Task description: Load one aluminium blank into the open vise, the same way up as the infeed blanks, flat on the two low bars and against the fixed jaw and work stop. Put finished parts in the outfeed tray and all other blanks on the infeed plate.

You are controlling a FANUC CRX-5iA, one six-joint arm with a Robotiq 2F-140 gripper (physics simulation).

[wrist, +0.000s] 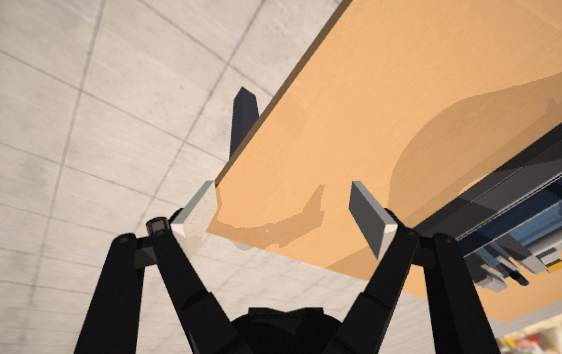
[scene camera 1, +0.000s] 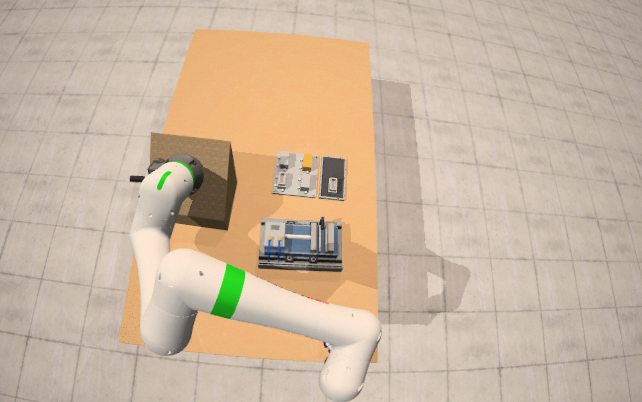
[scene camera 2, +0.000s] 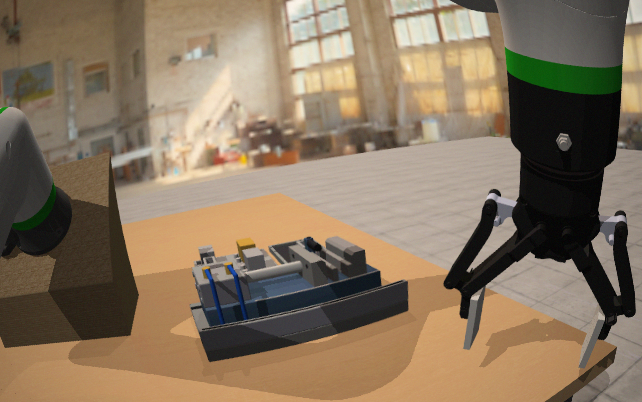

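Observation:
The open vise [scene camera 1: 300,250] [scene camera 2: 300,300] [wrist: 537,225] stands near the table's middle. No blank shows between its rod-side jaw [scene camera 1: 314,237] [scene camera 2: 307,266] and the fixed jaw [scene camera 1: 330,237] [scene camera 2: 345,252]; the low bars are hard to make out. The infeed plate [scene camera 1: 294,193] carries grey blocks [scene camera 1: 283,160] [scene camera 1: 305,183], a grey pocketed part [scene camera 1: 281,180] and an orange block [scene camera 1: 307,162] [scene camera 2: 245,246]. A pocketed part [scene camera 1: 333,184] lies in the dark outfeed tray [scene camera 1: 332,167]. My gripper [scene camera 2: 532,332] [wrist: 283,194] is open and empty, above the table's corner, away from the vise; the arm mostly hides it in scene camera 1.
A large brown box [scene camera 1: 192,142] [scene camera 2: 105,305] stands on the table [scene camera 1: 280,90] [scene camera 2: 350,372] [wrist: 350,125], left of the vise, with another dark arm part [scene camera 1: 192,172] [scene camera 2: 47,235] over it. The black work stop [scene camera 1: 322,223] stands by the jaws. My white forearm [scene camera 1: 285,300] crosses the table's near side.

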